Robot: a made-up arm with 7 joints. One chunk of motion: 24 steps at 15 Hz.
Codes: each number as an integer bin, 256 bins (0 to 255) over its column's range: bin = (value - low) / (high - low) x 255, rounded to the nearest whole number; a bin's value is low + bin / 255 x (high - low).
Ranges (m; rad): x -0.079..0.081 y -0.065..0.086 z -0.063..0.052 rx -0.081..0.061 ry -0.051..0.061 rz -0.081..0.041
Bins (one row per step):
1: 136 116 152 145 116 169
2: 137 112 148 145 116 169
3: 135 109 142 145 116 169
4: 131 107 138 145 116 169
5: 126 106 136 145 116 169
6: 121 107 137 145 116 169
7: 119 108 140 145 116 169
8: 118 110 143 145 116 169
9: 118 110 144 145 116 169
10: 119 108 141 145 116 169
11: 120 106 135 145 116 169
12: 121 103 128 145 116 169
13: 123 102 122 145 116 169
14: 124 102 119 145 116 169
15: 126 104 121 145 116 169
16: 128 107 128 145 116 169
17: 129 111 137 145 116 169
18: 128 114 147 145 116 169
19: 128 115 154 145 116 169
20: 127 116 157 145 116 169
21: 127 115 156 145 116 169
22: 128 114 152 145 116 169
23: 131 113 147 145 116 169
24: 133 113 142 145 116 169
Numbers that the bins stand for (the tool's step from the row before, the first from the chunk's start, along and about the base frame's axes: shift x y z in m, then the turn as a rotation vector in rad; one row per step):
1: 0.00633 0.00369 0.00555 -0.00025 -0.00005 -0.00015
2: 0.00696 0.00132 0.00375 -0.00025 -0.00005 -0.00015
3: 0.00571 -0.00045 0.00104 -0.00025 -0.00005 -0.00015
4: 0.00320 -0.00164 -0.00076 -0.00025 -0.00005 -0.00015
5: 0.00006 -0.00223 -0.00167 -0.00025 -0.00005 -0.00015
6: -0.00308 -0.00164 -0.00122 -0.00025 -0.00005 -0.00015
7: -0.00433 -0.00105 0.00014 -0.00025 -0.00005 -0.00015
8: -0.00496 0.00014 0.00149 -0.00025 -0.00005 -0.00015
9: -0.00496 0.00014 0.00194 -0.00025 -0.00005 -0.00015
10: -0.00433 -0.00105 0.00059 -0.00025 -0.00005 -0.00015
11: -0.00371 -0.00223 -0.00212 -0.00025 -0.00005 -0.00015
12: -0.00308 -0.00401 -0.00527 -0.00025 -0.00005 -0.00015
13: -0.00182 -0.00460 -0.00798 -0.00025 -0.00005 -0.00015
14: -0.00120 -0.00460 -0.00933 -0.00025 -0.00005 -0.00015
15: 0.00006 -0.00342 -0.00843 -0.00025 -0.00005 -0.00015
16: 0.00131 -0.00164 -0.00527 -0.00025 -0.00005 -0.00015
17: 0.00194 0.00073 -0.00122 -0.00025 -0.00005 -0.00015
18: 0.00131 0.00251 0.00329 -0.00025 -0.00005 -0.00015
19: 0.00131 0.00310 0.00645 -0.00025 -0.00005 -0.00015
20: 0.00069 0.00369 0.00780 -0.00025 -0.00005 -0.00015
21: 0.00069 0.00310 0.00735 -0.00025 -0.00005 -0.00015
22: 0.00131 0.00251 0.00555 -0.00025 -0.00005 -0.00015
23: 0.00320 0.00191 0.00329 -0.00025 -0.00005 -0.00015
24: 0.00445 0.00191 0.00104 -0.00025 -0.00005 -0.00015

